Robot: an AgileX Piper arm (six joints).
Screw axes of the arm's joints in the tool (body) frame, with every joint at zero. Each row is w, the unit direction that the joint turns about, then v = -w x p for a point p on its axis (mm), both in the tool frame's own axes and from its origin. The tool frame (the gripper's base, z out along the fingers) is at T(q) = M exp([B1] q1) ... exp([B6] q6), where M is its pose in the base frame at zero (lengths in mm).
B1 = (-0.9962, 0, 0.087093, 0, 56.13, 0)
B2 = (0, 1, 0, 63.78, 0, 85.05)
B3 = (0, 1, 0, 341.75, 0, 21.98)
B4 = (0, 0, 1, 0, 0, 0)
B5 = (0, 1, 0, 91, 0, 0)
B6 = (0, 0, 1, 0, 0, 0)
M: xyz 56.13 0 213.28 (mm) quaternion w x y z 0.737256 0 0.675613 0
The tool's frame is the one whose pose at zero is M.
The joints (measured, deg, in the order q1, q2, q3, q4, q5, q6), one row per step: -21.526, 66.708, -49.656, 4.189, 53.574, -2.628; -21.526, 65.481, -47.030, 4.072, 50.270, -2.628; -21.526, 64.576, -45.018, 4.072, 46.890, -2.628; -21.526, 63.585, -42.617, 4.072, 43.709, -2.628; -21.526, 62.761, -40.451, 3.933, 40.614, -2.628; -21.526, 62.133, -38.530, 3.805, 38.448, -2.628; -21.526, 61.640, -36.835, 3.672, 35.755, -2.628; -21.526, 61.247, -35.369, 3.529, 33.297, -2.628
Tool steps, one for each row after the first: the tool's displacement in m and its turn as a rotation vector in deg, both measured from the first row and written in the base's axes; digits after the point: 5 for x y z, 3 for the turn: -0.00382, 0.00110, -0.00651, -0.851, -1.703, -0.206; -0.00564, 0.00155, -0.01099, -1.735, -3.788, -0.441; -0.00884, 0.00254, -0.01725, -2.439, -5.406, -0.661; -0.01148, 0.00315, -0.02294, -3.259, -6.959, -0.822; -0.01443, 0.00398, -0.02880, -3.734, -7.706, -0.914; -0.01607, 0.00425, -0.03347, -4.447, -9.022, -1.031; -0.01738, 0.00441, -0.03746, -5.124, -10.240, -1.120
